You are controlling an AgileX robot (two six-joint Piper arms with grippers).
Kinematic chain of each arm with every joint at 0, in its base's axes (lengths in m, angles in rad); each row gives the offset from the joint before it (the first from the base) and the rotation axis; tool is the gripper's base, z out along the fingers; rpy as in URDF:
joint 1: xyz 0 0 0.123 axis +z
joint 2: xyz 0 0 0 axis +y
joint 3: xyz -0.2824 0 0.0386 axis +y
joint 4: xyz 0.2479 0 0.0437 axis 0.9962 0 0.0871
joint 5: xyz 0 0 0 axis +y
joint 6: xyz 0.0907 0 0.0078 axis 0.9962 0 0.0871
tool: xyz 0 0 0 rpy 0 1.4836 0
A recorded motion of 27 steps. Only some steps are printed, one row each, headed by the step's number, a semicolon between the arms.
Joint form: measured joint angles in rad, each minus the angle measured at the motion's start. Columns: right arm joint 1, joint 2, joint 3, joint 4, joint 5, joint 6; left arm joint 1, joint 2, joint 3, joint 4, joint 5, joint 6.
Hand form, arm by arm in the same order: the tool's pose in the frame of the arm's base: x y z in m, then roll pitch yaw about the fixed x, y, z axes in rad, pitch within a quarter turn. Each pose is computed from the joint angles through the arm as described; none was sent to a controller.
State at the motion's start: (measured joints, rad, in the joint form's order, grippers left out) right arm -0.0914 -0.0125 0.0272 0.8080 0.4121 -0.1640; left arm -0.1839 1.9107 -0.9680 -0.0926 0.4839 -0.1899
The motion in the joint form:
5: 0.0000 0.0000 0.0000 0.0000 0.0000 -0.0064; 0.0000 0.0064 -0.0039 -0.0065 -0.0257 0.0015
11: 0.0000 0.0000 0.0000 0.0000 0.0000 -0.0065; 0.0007 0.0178 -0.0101 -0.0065 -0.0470 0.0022
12: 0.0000 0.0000 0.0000 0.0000 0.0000 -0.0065; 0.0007 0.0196 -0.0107 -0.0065 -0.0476 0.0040
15: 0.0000 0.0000 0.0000 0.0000 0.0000 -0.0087; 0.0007 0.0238 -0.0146 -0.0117 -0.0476 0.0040
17: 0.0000 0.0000 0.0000 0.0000 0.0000 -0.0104; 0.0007 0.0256 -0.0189 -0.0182 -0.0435 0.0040
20: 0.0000 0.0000 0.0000 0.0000 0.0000 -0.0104; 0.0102 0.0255 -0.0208 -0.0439 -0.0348 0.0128
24: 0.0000 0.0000 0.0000 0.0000 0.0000 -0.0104; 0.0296 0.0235 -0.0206 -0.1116 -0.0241 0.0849
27: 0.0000 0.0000 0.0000 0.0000 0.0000 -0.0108; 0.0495 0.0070 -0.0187 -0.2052 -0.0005 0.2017
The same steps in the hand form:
5: 0.0528 0.0217 0.1789 1.9077 0.8838 2.0445; 0.3293 -0.0653 0.1122 -3.0281 0.2346 -3.0404
11: 0.0528 0.0217 0.1789 1.9077 0.8839 2.0446; 0.3327 -0.0655 0.1101 -3.0252 0.2505 -3.0383
12: 0.0528 0.0217 0.1789 1.9077 0.8839 2.0446; 0.3329 -0.0656 0.1096 -3.0258 0.2501 -3.0402
15: 0.0528 0.0217 0.1789 1.9086 0.8860 2.0457; 0.3338 -0.0659 0.1090 -3.0226 0.2489 -3.0354
17: 0.0528 0.0217 0.1789 1.9093 0.8876 2.0466; 0.3345 -0.0664 0.1092 -3.0186 0.2461 -3.0298
20: 0.0528 0.0217 0.1789 1.9093 0.8876 2.0466; 0.3348 -0.0642 0.1095 -3.0055 0.2356 -3.0068
24: 0.0528 0.0217 0.1789 1.9093 0.8876 2.0466; 0.3349 -0.0604 0.1102 -2.9801 0.2244 -3.0010
27: 0.0528 0.0217 0.1789 1.9095 0.8879 2.0468; 0.3339 -0.0577 0.1155 -2.9431 0.2193 -3.0186

